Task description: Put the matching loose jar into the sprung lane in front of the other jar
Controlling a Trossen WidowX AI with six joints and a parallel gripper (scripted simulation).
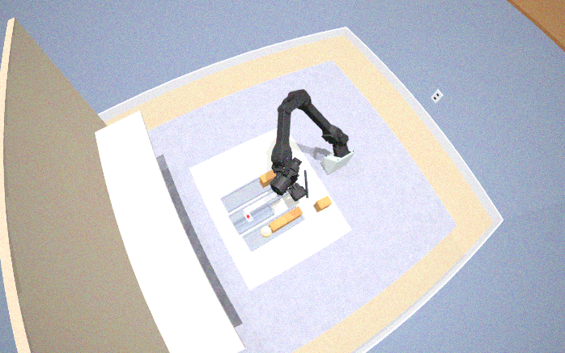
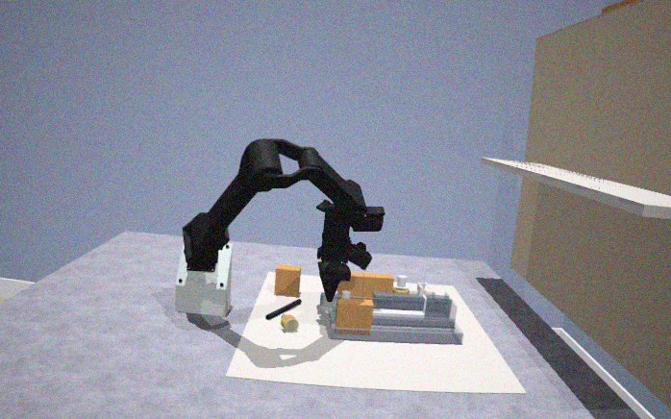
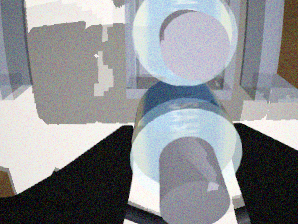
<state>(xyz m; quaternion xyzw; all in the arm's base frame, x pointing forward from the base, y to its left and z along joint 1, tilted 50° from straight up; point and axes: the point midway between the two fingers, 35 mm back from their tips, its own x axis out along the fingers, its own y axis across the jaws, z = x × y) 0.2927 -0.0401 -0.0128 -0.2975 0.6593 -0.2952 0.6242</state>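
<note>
Right now the black pen is 10 cm behind my gripper tip, 3 cm to the left of it and 4 cm below it. Round my gripper tip: red mark 22 cm ahead, 4 cm to the left, 2 cm above; then grey rack 18 cm ahead, 2 cm to the left, 3 cm below.
</note>
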